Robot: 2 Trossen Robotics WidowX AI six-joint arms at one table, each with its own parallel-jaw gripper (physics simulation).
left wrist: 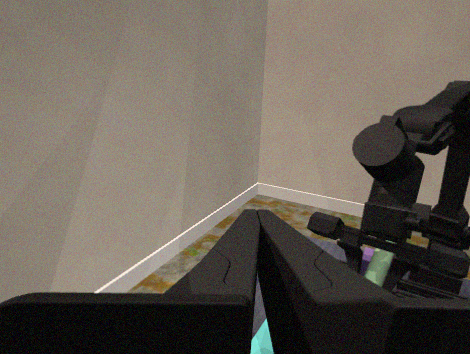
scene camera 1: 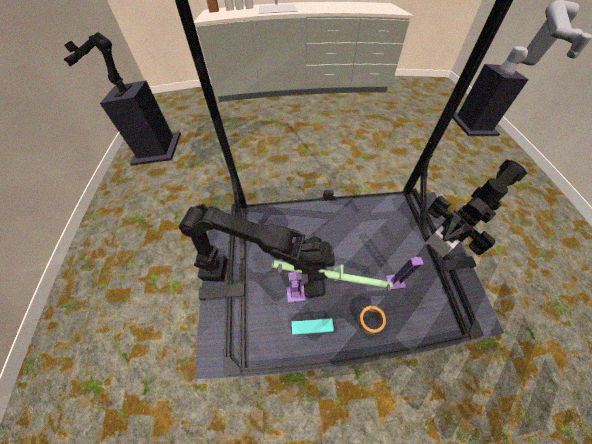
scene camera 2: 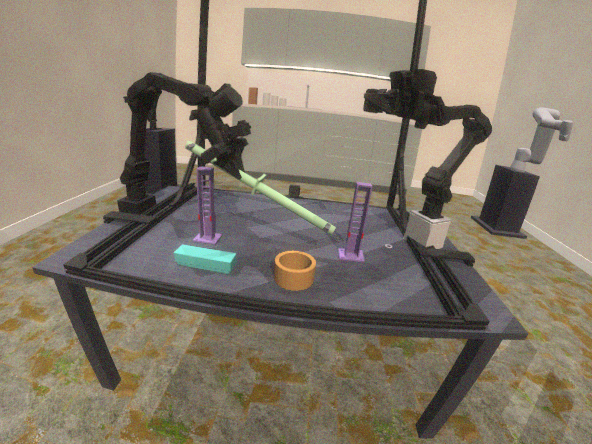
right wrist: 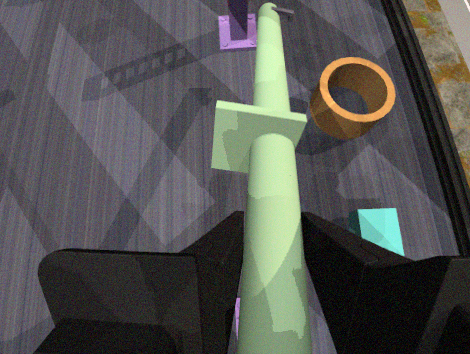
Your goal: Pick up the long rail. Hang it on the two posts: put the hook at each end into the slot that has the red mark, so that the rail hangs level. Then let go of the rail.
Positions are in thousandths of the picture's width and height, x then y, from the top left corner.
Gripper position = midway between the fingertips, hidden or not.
my left gripper: left wrist 544, 626; scene camera 1 751, 539; scene camera 2 616, 215; not seen in the right wrist view (out of frame)
my right gripper: left wrist 773, 866; scene camera 1 550, 616; scene camera 2 410, 400; right wrist 578, 623
